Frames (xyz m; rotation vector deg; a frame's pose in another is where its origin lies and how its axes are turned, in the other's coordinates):
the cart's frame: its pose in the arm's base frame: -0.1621 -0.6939 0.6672 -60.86 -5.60 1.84
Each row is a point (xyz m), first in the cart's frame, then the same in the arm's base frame.
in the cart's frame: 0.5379 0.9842 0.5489
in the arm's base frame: 0.3412 0.3026 0.1078
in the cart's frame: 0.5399 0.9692 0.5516
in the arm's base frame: 0.3426 0.2978 0.1223
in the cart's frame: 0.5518 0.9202 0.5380
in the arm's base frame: 0.3547 0.2630 0.1593
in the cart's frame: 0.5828 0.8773 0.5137
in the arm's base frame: 0.3870 0.2232 0.1870
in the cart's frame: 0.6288 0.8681 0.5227
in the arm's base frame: 0.4317 0.2300 0.2024
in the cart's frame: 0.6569 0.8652 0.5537
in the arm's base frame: 0.4567 0.2576 0.2217
